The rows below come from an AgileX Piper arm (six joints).
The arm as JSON. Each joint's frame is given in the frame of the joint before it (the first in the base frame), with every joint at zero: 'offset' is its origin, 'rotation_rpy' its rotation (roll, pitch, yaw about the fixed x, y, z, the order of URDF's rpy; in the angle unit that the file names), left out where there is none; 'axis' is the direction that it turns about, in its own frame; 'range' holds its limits. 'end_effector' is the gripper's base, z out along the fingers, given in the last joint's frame.
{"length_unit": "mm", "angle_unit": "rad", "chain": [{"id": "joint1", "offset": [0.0, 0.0, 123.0], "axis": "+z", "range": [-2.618, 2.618]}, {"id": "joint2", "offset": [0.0, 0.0, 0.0], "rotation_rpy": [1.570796, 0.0, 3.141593], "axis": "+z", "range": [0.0, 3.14]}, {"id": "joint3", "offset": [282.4, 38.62, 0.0], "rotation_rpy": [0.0, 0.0, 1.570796], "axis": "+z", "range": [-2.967, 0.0]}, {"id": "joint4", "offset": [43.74, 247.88, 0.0], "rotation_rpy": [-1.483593, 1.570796, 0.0], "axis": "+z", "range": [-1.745, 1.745]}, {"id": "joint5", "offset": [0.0, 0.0, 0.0], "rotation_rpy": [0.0, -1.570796, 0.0], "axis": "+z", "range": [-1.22, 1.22]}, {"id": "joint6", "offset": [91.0, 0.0, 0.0], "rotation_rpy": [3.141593, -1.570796, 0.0], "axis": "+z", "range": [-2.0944, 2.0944]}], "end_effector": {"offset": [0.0, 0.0, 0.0], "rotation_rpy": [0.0, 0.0, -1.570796]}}
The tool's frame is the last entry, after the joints.
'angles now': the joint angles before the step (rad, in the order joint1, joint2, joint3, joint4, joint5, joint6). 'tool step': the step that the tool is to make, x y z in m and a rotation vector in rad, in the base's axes. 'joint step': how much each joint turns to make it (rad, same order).
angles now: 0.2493 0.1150 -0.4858 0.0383 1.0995 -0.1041
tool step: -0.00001 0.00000 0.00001 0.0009 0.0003 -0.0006
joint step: 0.0001 0.0000 -0.0001 0.0000 0.0001 0.0012
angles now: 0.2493 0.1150 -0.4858 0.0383 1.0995 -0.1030
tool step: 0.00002 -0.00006 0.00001 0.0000 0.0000 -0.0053
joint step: -0.0053 0.0000 -0.0001 0.0000 0.0001 0.0000
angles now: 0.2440 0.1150 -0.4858 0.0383 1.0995 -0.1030
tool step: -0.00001 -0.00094 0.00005 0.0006 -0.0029 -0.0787
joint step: -0.0788 -0.0030 -0.0001 0.0001 0.0001 -0.0001
